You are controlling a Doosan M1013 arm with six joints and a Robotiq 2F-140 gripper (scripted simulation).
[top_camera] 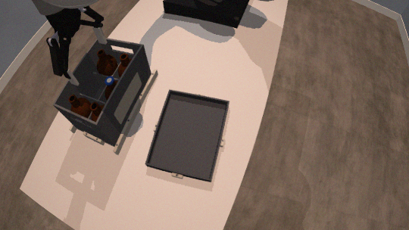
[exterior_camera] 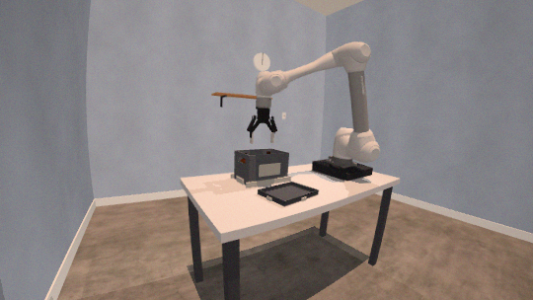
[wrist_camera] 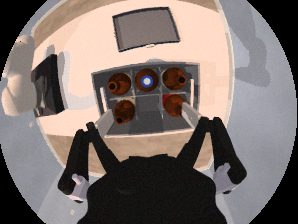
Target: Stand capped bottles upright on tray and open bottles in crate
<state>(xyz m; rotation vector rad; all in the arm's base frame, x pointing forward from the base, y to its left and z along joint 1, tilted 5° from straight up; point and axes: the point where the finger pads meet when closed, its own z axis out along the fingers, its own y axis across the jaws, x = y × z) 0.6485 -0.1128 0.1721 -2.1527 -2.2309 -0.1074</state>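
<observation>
My hand is 15 cm above the bottle and 6 cm to the right of it. Round my hand: dark tray 29 cm to the left, 22 cm below, 1 cm ahead; then dark grey crate 15 cm below, 1 cm to the left.
</observation>
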